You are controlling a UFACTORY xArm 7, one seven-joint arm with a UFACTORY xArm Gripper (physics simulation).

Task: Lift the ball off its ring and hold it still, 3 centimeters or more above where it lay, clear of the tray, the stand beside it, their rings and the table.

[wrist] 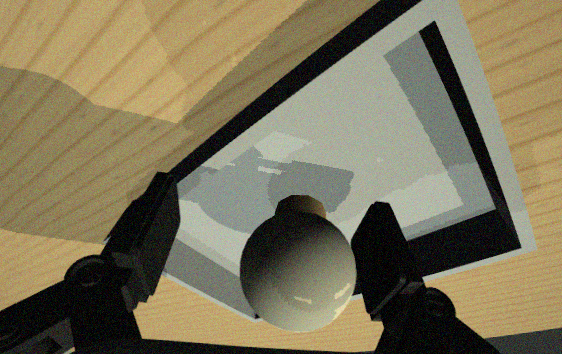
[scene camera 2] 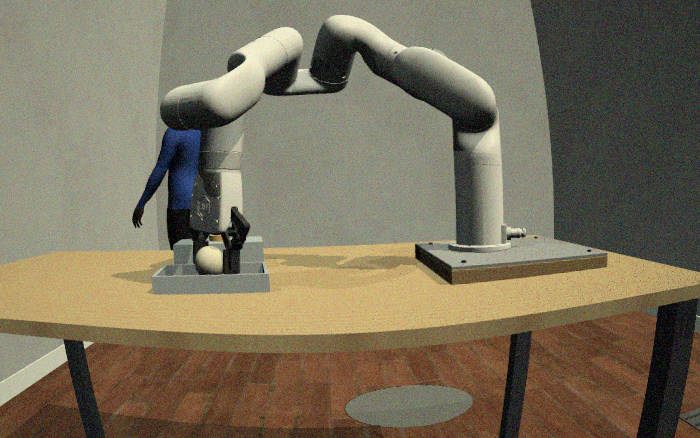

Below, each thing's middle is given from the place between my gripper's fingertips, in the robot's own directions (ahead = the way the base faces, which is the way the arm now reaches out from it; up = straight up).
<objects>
Right now the grey tray (scene camera 2: 254, 277) is 30 mm to the left of my hand and 10 mm below it. Also, from my hand: grey stand (scene camera 2: 252, 251): 200 mm to the right, 80 mm ahead, 10 mm above; then cream ball (scene camera 2: 209, 260): 30 mm to the left, 10 mm above.
</objects>
